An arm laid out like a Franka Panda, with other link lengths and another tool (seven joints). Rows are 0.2 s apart.
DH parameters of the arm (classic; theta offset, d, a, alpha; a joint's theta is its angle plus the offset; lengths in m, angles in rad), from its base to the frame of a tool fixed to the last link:
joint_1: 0 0.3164 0 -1.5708
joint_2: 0 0 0 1.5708
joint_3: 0 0.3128 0.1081 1.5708
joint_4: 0 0 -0.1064 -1.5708
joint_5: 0 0.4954 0 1.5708
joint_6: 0 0 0.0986 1.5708
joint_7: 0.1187 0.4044 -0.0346 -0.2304
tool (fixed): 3.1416 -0.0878 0 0
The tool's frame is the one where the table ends.
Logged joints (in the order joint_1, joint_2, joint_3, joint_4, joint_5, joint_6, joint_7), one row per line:
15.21, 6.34, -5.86, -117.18, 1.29, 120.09, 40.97
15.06, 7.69, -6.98, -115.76, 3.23, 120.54, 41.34
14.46, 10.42, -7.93, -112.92, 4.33, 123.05, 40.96
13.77, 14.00, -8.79, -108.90, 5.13, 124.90, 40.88
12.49, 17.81, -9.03, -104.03, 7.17, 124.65, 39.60
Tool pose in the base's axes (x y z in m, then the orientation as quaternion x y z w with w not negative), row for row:
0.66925, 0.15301, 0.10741, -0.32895, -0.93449, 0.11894, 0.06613
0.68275, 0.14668, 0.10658, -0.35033, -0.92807, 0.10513, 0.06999
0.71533, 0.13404, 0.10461, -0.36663, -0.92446, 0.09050, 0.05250
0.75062, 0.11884, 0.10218, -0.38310, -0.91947, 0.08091, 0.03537
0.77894, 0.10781, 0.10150, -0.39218, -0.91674, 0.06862, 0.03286
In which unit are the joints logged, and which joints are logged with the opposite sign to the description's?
The joints are logged in degrees. Opposite sign: none.
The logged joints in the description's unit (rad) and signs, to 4 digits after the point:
0.2655, 0.1107, -0.1023, -2.0452, 0.0225, 2.0960, 0.7151
0.2628, 0.1342, -0.1218, -2.0204, 0.0564, 2.1038, 0.7215
0.2524, 0.1819, -0.1384, -1.9708, 0.0756, 2.1476, 0.7149
0.2403, 0.2443, -0.1534, -1.9007, 0.0895, 2.1799, 0.7135
0.2180, 0.3108, -0.1576, -1.8157, 0.1251, 2.1756, 0.6912

